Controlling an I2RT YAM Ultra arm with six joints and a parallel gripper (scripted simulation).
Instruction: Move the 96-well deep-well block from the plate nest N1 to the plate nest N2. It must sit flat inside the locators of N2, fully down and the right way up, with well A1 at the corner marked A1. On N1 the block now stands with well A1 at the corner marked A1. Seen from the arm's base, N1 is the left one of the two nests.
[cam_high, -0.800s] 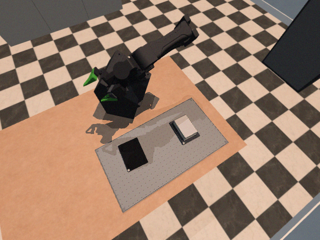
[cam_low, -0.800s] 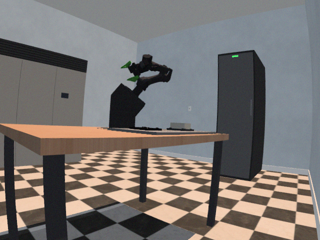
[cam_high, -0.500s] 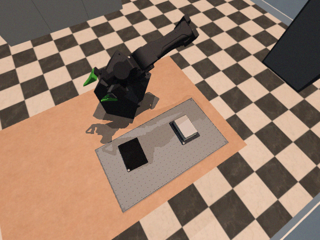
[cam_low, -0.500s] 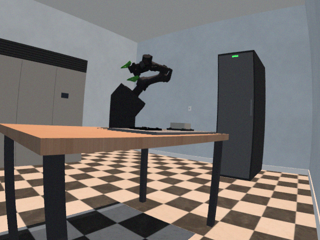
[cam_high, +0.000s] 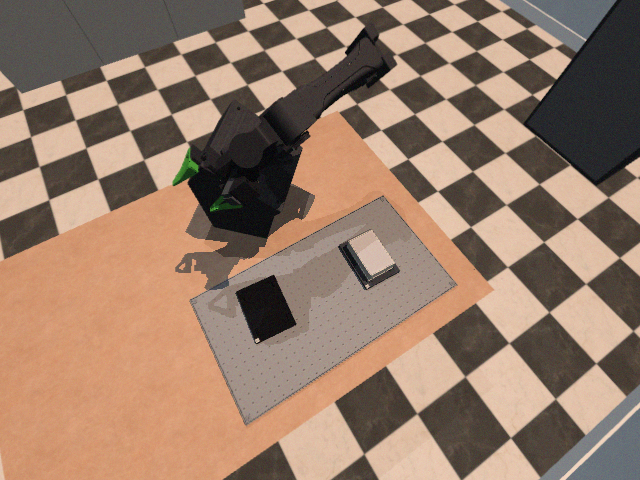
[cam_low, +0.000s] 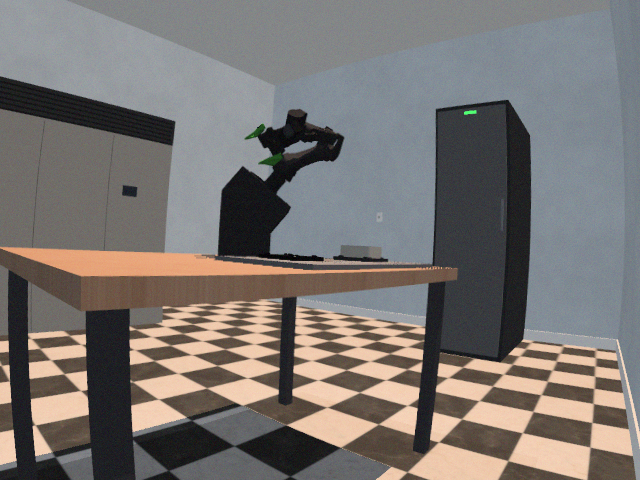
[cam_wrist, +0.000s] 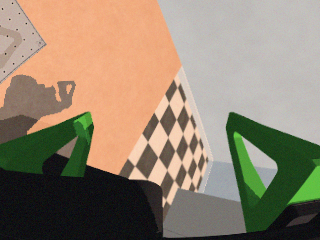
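Right now the deep-well block is 190 mm ahead of my hand, 370 mm to the left of it and 320 mm below it. Round my hand: plate nest N1: 190 mm ahead, 370 mm to the left, 350 mm below; then plate nest N2: 180 mm ahead, 30 mm to the left, 350 mm below.
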